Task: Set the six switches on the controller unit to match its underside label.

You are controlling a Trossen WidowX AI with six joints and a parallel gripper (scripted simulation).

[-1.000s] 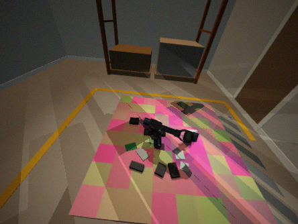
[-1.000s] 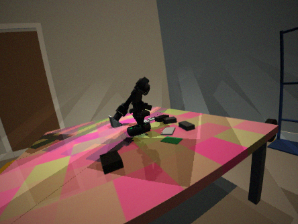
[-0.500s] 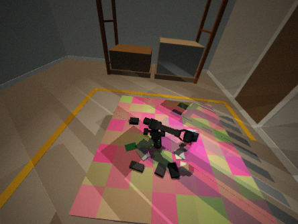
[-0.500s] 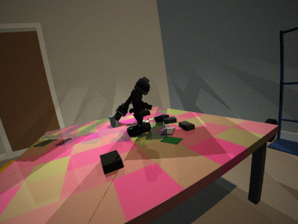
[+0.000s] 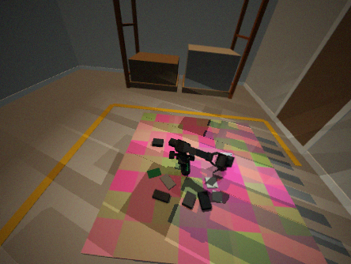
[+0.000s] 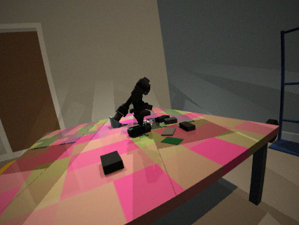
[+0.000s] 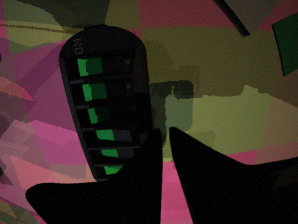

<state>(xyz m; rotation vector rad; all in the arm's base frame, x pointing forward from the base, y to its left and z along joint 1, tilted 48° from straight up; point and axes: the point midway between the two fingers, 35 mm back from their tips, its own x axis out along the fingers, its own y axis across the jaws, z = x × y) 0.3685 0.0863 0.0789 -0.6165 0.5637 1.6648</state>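
My gripper tip is 14 cm to the right of the grey plate, 7 cm short of it and 6 cm above it. Round my gripper tip: white block 25 cm behind, 9 cm to the left, 6 cm below; black box 24 cm ahead, 21 cm to the right, 4 cm below; green card 19 cm ahead, 10 cm to the left, 6 cm below.
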